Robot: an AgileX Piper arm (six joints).
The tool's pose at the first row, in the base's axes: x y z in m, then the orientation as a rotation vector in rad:
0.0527, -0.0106, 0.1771, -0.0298, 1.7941, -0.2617
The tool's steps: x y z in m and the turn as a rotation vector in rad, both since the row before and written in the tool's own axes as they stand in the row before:
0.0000, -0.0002, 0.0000, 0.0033, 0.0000, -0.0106
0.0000, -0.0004, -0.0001, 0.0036, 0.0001, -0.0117
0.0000, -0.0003, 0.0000, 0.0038, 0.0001, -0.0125
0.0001, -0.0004, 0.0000, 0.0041, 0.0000, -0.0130
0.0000, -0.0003, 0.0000, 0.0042, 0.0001, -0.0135
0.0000, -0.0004, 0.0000, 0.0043, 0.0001, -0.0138
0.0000, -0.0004, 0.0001, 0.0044, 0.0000, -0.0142
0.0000, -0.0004, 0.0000, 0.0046, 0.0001, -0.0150
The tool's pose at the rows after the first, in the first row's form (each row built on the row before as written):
0.0527, -0.0108, 0.1771, -0.0370, 1.7939, -0.2722
0.0526, -0.0112, 0.1772, -0.0449, 1.7938, -0.2838
0.0526, -0.0115, 0.1773, -0.0534, 1.7936, -0.2962
0.0525, -0.0119, 0.1773, -0.0622, 1.7932, -0.3092
0.0525, -0.0122, 0.1774, -0.0713, 1.7928, -0.3226
0.0525, -0.0126, 0.1775, -0.0806, 1.7923, -0.3363
0.0525, -0.0130, 0.1776, -0.0903, 1.7917, -0.3504
0.0525, -0.0134, 0.1777, -0.1005, 1.7910, -0.3653

